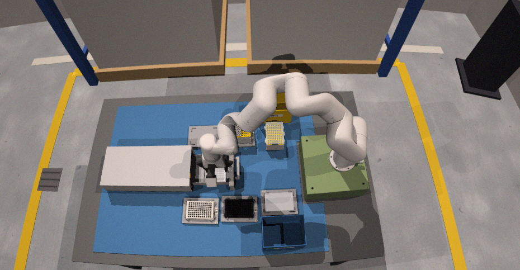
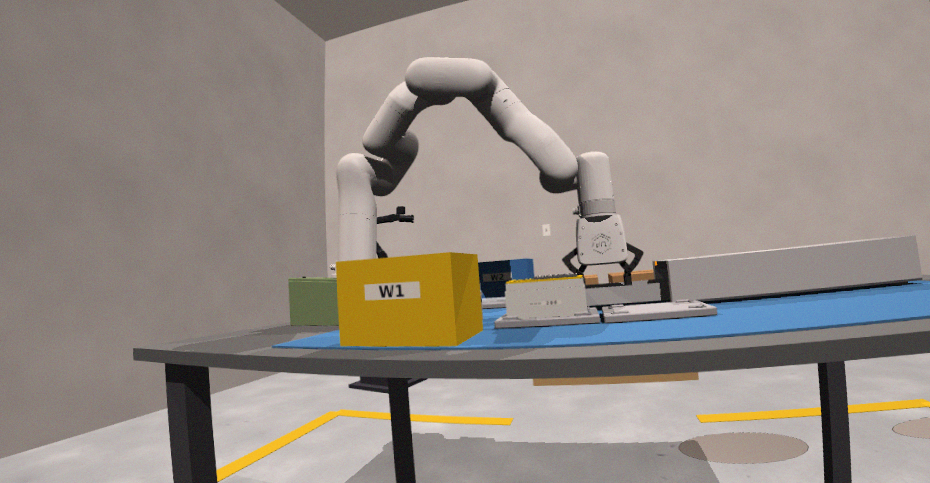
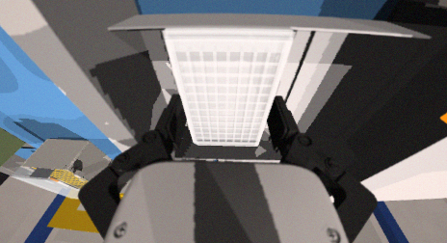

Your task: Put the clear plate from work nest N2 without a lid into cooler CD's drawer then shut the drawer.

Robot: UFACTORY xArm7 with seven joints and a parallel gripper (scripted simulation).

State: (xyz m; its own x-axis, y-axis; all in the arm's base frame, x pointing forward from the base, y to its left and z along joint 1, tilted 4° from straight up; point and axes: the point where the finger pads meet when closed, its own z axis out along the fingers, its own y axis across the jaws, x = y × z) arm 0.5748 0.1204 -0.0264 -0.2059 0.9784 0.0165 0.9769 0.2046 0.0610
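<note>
The drawer is 30 mm ahead of my hand, 10 mm to the left of it and 10 mm below it. From my hand the other things lie so: flat-topped pale plate (310 mm behind, 100 mm to the left, 20 mm below); black plate (140 mm behind, 160 mm to the left, 20 mm below); white plate (30 mm ahead, 210 mm to the left, 20 mm below).
</note>
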